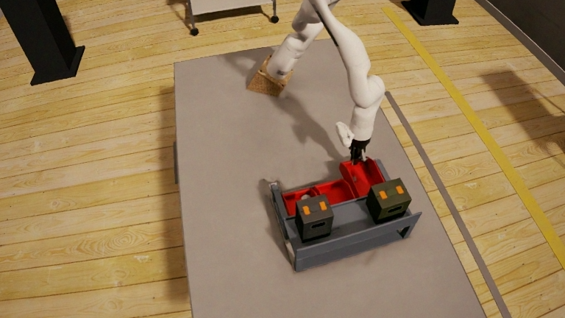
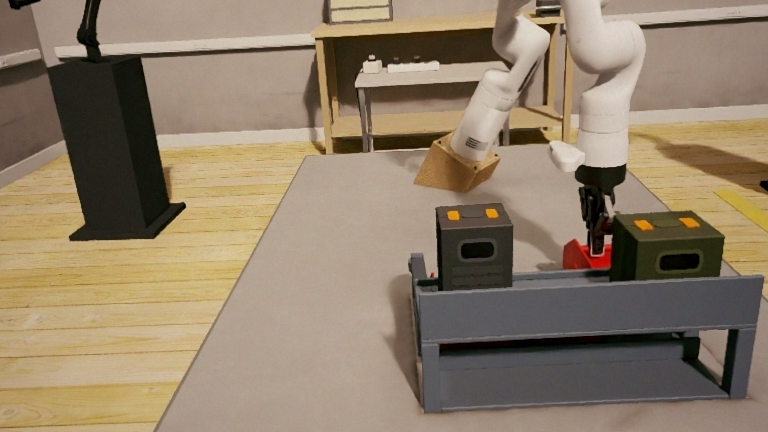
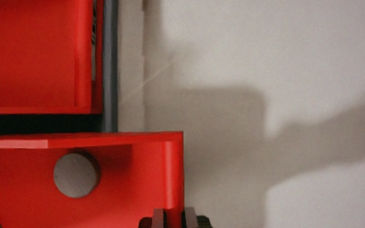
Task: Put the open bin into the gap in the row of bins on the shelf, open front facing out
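My hand is 6 cm short of the grey round part, 4 cm above it and 2 cm to the left of it. Round my hand: dark grey box: 24 cm ahead, 21 cm to the right, 10 cm above; green box: 23 cm ahead, 8 cm above, 2 cm to the left; grey shelf: 17 cm ahead, 10 cm to the right.
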